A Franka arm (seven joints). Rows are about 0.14 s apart.
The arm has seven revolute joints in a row. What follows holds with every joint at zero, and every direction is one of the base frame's.
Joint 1 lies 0.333 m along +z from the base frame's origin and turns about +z.
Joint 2 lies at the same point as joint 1 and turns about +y.
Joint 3 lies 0.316 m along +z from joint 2 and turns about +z.
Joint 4 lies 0.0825 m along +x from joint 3 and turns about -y.
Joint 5 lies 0.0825 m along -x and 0.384 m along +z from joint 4 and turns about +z.
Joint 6 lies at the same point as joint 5 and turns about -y.
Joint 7 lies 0.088 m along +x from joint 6 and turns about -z.
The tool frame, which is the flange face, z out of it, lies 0.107 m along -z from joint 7; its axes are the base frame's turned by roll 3.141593, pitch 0 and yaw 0 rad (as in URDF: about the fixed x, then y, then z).
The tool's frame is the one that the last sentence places.
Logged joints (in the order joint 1, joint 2, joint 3, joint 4, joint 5, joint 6, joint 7), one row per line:
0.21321, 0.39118, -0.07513, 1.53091, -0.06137, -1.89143, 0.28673
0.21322, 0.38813, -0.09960, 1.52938, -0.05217, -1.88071, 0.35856
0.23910, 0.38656, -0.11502, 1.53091, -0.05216, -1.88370, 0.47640
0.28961, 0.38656, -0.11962, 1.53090, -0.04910, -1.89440, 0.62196
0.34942, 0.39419, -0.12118, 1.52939, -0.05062, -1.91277, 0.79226
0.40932, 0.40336, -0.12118, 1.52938, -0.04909, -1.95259, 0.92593
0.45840, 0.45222, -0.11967, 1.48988, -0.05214, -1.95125, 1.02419
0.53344, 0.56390, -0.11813, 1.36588, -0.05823, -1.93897, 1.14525
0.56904, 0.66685, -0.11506, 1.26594, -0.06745, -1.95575, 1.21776
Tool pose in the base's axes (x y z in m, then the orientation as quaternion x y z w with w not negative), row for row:
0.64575, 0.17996, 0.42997, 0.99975, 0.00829, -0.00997, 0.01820
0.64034, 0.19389, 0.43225, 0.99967, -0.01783, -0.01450, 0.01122
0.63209, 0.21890, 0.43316, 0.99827, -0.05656, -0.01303, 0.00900
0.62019, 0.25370, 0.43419, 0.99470, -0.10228, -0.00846, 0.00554
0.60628, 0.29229, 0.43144, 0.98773, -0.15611, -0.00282, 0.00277
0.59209, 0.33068, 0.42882, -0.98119, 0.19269, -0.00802, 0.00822
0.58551, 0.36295, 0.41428, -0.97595, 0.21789, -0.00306, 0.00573
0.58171, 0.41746, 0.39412, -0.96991, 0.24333, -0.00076, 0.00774
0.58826, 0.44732, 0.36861, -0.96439, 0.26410, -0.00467, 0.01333
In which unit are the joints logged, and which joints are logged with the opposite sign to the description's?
The joints are logged in radians. Opposite sign: joint 3, joint 4, joint 6.
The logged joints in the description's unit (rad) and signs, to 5 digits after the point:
0.21321, 0.39118, 0.07513, -1.53091, -0.06137, 1.89143, 0.28673
0.21322, 0.38813, 0.09960, -1.52938, -0.05217, 1.88071, 0.35856
0.23910, 0.38656, 0.11502, -1.53091, -0.05216, 1.88370, 0.47640
0.28961, 0.38656, 0.11962, -1.53090, -0.04910, 1.89440, 0.62196
0.34942, 0.39419, 0.12118, -1.52939, -0.05062, 1.91277, 0.79226
0.40932, 0.40336, 0.12118, -1.52938, -0.04909, 1.95259, 0.92593
0.45840, 0.45222, 0.11967, -1.48988, -0.05214, 1.95125, 1.02419
0.53344, 0.56390, 0.11813, -1.36588, -0.05823, 1.93897, 1.14525
0.56904, 0.66685, 0.11506, -1.26594, -0.06745, 1.95575, 1.21776

